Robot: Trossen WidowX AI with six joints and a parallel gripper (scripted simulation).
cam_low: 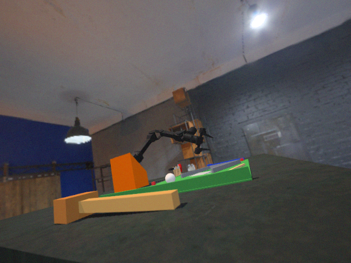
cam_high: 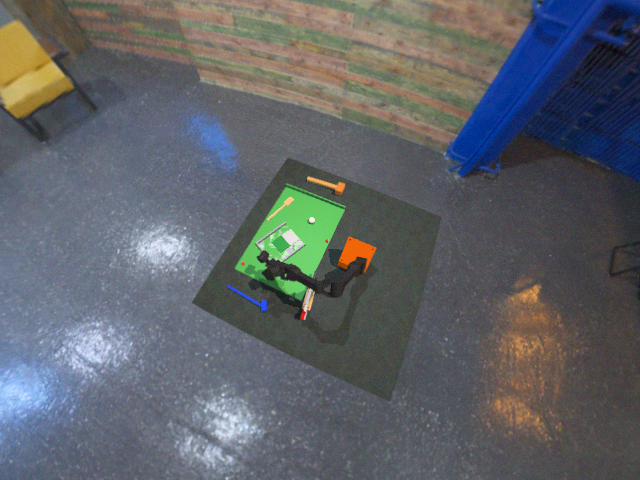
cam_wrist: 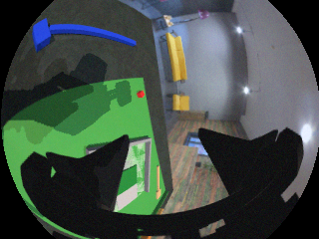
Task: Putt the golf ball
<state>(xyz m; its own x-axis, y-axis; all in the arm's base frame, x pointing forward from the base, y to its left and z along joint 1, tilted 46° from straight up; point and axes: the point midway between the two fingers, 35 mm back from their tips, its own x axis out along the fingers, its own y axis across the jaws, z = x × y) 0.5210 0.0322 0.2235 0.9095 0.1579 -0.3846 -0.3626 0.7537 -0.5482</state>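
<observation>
Right now my gripper tip is 320 mm past the red putter, 100 mm above it and 90 mm to the right of it. The rest, counted from my gripper tip: white golf ball: 420 mm to the right, 180 mm behind, 130 mm below; blue putter: 200 mm to the left, 140 mm below, 40 mm ahead.
</observation>
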